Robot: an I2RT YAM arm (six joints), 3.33 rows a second.
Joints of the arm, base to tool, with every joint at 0 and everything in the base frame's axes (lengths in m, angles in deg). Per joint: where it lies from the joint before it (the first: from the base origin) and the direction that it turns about. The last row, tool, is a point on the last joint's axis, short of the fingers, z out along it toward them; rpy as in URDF.
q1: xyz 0 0 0.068 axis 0 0 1
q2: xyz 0.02 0.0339 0.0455 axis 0 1 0
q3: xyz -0.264 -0.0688 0 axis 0 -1 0
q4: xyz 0.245 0.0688 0.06 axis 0 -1 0
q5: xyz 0.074 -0.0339 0.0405 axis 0 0 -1
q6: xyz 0.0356 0 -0.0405 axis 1 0 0
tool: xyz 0 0 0 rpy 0 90 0
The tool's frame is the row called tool.
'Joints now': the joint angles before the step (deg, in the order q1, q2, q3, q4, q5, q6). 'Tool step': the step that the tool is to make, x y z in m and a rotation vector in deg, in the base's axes. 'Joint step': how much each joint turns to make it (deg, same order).
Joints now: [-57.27, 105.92, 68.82, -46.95, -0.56, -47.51]
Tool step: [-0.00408, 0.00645, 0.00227, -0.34, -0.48, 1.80]
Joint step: [-0.04, -1.92, -1.96, 0.55, -0.42, -1.80]
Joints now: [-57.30, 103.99, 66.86, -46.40, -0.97, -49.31]
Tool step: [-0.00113, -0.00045, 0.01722, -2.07, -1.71, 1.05]
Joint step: [-0.26, -2.41, 1.03, -0.80, -0.50, -1.26]
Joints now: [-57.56, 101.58, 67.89, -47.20, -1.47, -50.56]
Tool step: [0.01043, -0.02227, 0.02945, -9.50, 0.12, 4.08]
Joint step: [-0.10, 0.34, 6.58, 1.78, 4.11, -5.24]
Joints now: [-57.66, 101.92, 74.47, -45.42, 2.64, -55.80]
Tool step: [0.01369, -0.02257, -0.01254, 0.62, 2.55, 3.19]
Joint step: [0.00, 6.83, 6.05, -0.92, 0.86, -3.57]
